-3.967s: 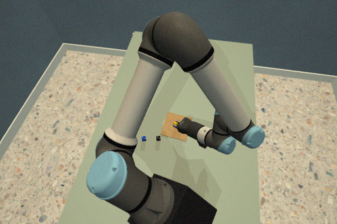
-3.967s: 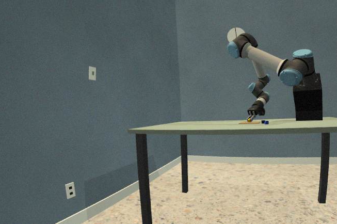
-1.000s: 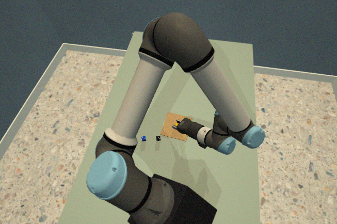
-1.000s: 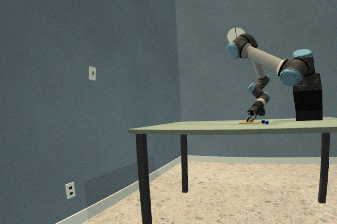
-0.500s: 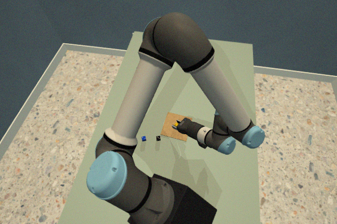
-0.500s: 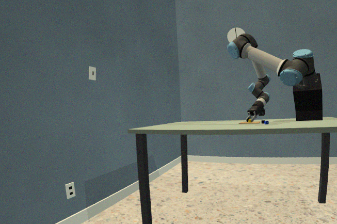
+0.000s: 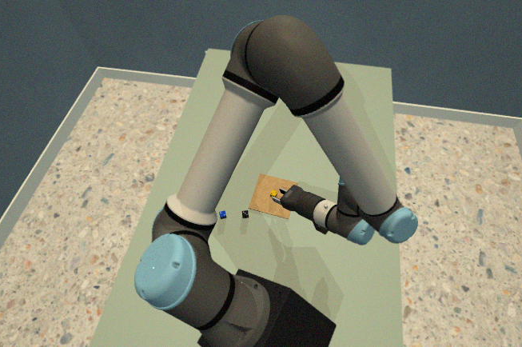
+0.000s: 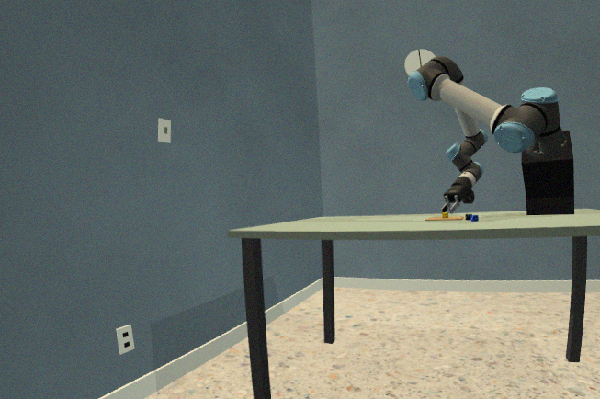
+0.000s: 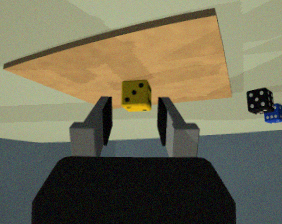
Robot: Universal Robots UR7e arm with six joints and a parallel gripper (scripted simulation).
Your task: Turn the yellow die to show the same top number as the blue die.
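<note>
My hand is 3 cm to the right of the yellow die, 2 cm above it and 1 cm short of it. The rest, counted from my hand: blue die: 18 cm to the left, 10 cm behind, 3 cm below; then tan mat: 4 cm below, 3 cm to the left, 1 cm ahead; then black die: 10 cm to the left, 8 cm behind, 3 cm below.
</note>
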